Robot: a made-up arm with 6 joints. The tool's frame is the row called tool.
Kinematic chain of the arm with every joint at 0, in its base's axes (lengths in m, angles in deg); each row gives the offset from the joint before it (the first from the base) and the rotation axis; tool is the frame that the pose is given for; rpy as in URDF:
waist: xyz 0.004 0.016 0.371 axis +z
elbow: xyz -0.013 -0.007 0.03 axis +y
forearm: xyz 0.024 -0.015 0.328 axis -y
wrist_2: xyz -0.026 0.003 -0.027 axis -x
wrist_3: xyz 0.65 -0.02 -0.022 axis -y
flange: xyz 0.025 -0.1 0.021 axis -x
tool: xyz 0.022 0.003 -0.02 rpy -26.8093 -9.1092 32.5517
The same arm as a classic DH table. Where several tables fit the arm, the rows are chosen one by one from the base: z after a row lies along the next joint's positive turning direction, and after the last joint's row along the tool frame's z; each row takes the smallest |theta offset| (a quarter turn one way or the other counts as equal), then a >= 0, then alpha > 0; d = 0 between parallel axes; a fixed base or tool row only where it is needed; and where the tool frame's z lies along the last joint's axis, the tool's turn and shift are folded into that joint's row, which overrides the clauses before.
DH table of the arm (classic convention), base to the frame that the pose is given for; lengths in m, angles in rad. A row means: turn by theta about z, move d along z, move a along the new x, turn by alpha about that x. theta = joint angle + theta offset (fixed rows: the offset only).
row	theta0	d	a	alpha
base (fixed)	1.3258	0	0.0165	0
waist	-1.3258	0.401	-0.013	-1.5708
elbow	-1.4978	0	0.3289	3.1416
forearm	0.073	0.019	-0.027	-1.5708
wrist_2	0	-0.624	-0.022	1.5708
wrist_3	0	0.12	0.021	-1.5708
flange	-1.2385	-0.04	-0.0094	-1.2006
tool (fixed)	2.0382	-0.0192	0	0

